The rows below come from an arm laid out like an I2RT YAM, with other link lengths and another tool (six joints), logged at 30 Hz.
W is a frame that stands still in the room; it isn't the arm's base.
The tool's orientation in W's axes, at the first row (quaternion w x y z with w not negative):
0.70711 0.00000 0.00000 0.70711
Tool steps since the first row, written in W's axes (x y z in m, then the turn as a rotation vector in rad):
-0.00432 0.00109 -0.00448 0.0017 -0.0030 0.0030
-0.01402 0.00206 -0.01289 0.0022 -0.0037 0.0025
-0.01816 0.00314 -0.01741 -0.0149 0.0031 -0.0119
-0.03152 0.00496 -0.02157 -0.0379 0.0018 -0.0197
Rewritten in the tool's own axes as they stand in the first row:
0.00109 0.00432 -0.00448 -0.0030 -0.0017 0.0030
0.00206 0.01402 -0.01289 -0.0037 -0.0022 0.0025
0.00314 0.01816 -0.01741 0.0031 0.0149 -0.0119
0.00496 0.03152 -0.02157 0.0018 0.0379 -0.0197

